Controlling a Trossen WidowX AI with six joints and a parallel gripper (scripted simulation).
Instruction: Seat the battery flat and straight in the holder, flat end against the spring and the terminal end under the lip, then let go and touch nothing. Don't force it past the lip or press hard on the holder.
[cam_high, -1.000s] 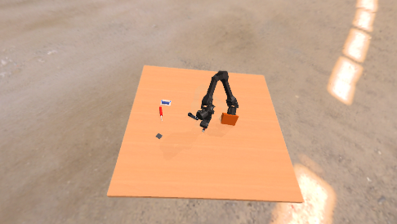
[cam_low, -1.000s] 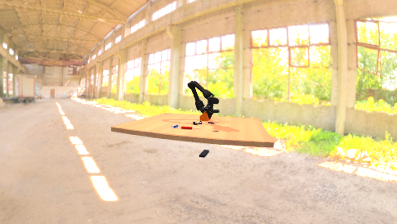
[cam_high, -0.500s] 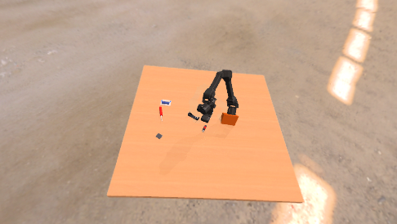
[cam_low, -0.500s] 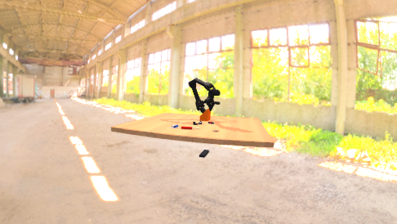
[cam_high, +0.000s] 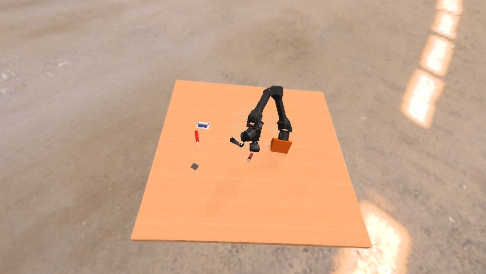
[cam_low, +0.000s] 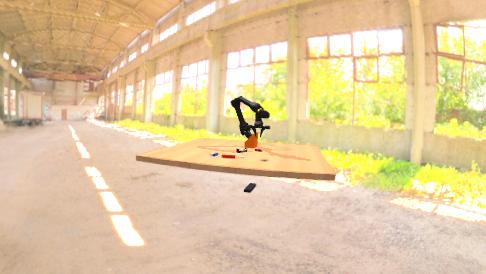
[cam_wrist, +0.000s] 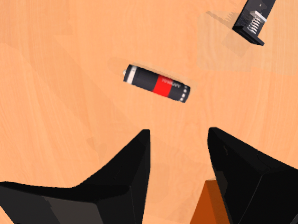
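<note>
The battery is 100 mm below my gripper tip and 10 mm to the left of it. Round my gripper tip: remote battery cover: 370 mm ahead, 110 mm below, 80 mm to the left; then red screwdriver: 360 mm ahead, 130 mm to the right, 100 mm below; then battery blister pack: 330 mm ahead, 280 mm to the right, 100 mm below.
</note>
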